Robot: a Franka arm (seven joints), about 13 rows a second.
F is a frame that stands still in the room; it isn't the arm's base.
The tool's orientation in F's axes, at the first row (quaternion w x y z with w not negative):
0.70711 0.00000 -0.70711 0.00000
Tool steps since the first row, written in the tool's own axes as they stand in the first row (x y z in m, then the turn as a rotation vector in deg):
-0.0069 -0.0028 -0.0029 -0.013 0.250 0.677
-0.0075 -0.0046 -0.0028 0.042 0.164 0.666
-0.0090 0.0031 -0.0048 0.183 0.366 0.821
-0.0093 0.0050 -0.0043 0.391 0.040 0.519
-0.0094 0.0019 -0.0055 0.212 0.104 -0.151
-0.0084 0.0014 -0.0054 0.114 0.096 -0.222
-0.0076 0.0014 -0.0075 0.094 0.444 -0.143
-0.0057 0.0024 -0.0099 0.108 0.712 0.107
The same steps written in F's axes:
0.0029 -0.0028 -0.0069 -0.677 0.250 -0.013
0.0028 -0.0046 -0.0075 -0.666 0.164 0.042
0.0048 0.0031 -0.0090 -0.821 0.366 0.183
0.0043 0.0050 -0.0093 -0.519 0.040 0.391
0.0055 0.0019 -0.0094 0.151 0.104 0.212
0.0054 0.0014 -0.0084 0.222 0.096 0.114
0.0075 0.0014 -0.0076 0.143 0.444 0.094
0.0099 0.0024 -0.0057 -0.107 0.712 0.108

